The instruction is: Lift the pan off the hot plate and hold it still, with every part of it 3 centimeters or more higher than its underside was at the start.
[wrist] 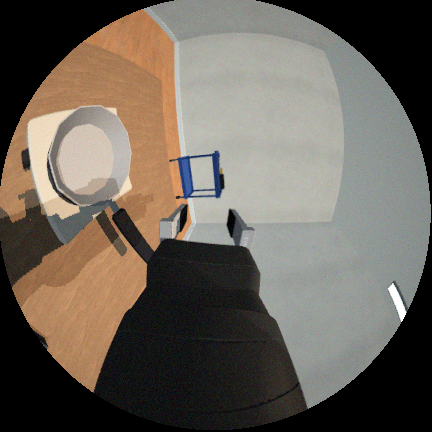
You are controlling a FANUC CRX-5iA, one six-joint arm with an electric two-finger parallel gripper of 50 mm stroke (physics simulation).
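Places are measured from the arm's base along level axes (x back, y down, z right), in centimetres.
Pixels of known places: gripper, fingertip midpoint: (207, 214).
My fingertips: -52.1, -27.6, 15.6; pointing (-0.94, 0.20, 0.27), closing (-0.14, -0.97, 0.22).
Behind a point stands the place of what it marks, as x, y, z.
The pan (86, 159) @(-53.4, -4.7, 4.0), light inside with a dark outer side, sits on the cream hot plate (41, 131) at the left of the wrist view. Its black handle (131, 231) @(-53.8, -10.5, 20.8) points down and right toward the gripper body, which hides the handle's far end. My gripper (207, 214) @(-52.1, -27.6, 15.6) is open, with nothing between its two fingers. The handle lies to the left of the left finger, outside the gap. The pan's underside is hidden by its own wall.
The hot plate stands on a wooden table top (115, 80) @(-71.2, 2.6, -22.6), with a dark knob (26, 159) on its left side. Shadows fall over the hot plate and table. A blue cart (185, 177) stands beyond the table, before a grey wall (270, 125).
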